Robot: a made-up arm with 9 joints.
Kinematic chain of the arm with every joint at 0, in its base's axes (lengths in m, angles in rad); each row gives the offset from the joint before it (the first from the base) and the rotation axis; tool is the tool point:
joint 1: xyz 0 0 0.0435 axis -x
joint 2: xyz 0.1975 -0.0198 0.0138 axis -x
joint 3: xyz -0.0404 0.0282 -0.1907 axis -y
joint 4: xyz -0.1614 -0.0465 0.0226 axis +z
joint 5: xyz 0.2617 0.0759 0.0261 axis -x
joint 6: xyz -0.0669 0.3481 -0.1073 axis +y
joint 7: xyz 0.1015 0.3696 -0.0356 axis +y
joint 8: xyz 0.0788 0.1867 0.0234 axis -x
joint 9: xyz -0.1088 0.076 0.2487 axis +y
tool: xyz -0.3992 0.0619 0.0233
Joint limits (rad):
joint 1: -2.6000..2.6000
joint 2: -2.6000..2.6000
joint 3: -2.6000..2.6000
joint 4: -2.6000..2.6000
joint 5: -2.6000..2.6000
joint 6: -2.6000..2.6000
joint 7: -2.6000..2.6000
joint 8: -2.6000..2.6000
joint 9: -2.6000..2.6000
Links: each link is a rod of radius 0.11 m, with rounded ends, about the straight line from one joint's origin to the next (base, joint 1, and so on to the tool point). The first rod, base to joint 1, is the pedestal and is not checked.
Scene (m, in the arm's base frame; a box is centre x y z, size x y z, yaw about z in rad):
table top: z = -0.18
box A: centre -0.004 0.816 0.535 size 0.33 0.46 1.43 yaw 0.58
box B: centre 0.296 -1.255 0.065 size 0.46 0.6 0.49 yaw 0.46
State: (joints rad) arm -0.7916 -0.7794 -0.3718 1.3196 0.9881 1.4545 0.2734 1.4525 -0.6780
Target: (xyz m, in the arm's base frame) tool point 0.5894 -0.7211 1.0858
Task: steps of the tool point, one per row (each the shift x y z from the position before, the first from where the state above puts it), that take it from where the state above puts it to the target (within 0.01 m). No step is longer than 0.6 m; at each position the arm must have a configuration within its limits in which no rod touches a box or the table.
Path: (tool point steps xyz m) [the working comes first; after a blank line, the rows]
Joints at the target: -1.5984 -1.6033 0.6130 0.7406 1.2819 1.7523 0.6921 1.2099 -0.2359
Straight joint move there: touches box A.

1: -0.0004 -0.1934 0.3922
2: 0.0685 -0.4247 0.2616
3: 0.1291 -0.5587 -0.0169
4: 0.3487 -0.0035 0.2216
5: 0.4455 -0.0263 0.0487
6: 0.4512 0.0173 -0.1348

